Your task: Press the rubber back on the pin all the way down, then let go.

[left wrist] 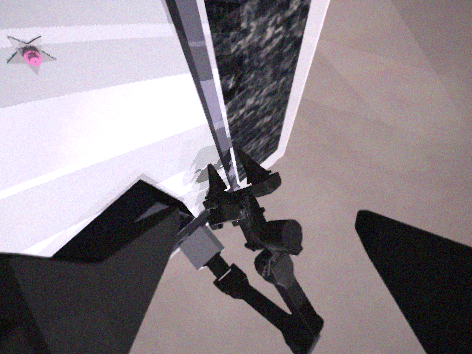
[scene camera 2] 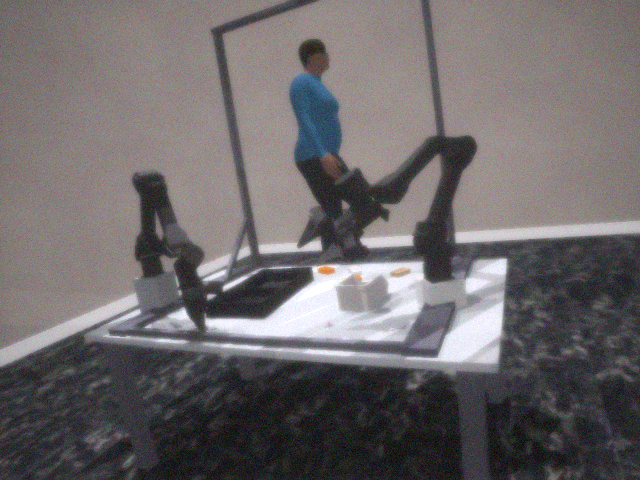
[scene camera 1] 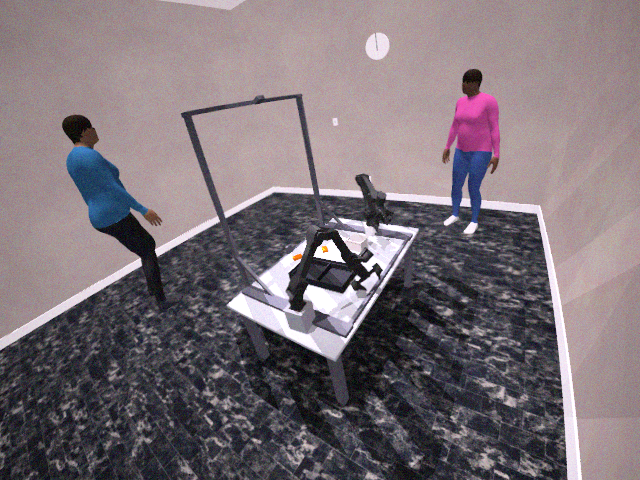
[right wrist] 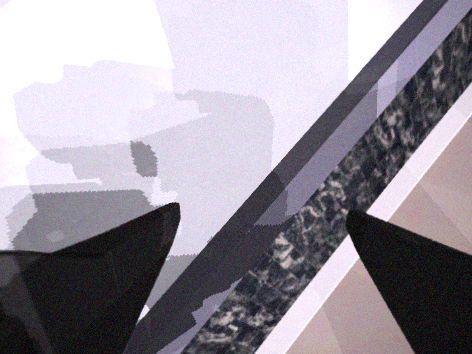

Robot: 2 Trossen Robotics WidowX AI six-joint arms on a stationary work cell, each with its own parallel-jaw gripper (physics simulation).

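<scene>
In the left wrist view, at the upper left, a small pink rubber back sits at the middle of a pale star-shaped pin on the white table. How far down it sits cannot be told. A tiny pink spot shows on the table in scene camera 2, too small to make out. My left gripper is open and empty, raised above the table and apart from the pin. My right gripper is open and empty, low near the table's edge. The pin does not show in the right wrist view.
A black divided tray lies at the left of the table in scene camera 2. A pale open box stands right of it. An orange piece and a yellow-orange piece lie behind. A dark frame rises behind the table.
</scene>
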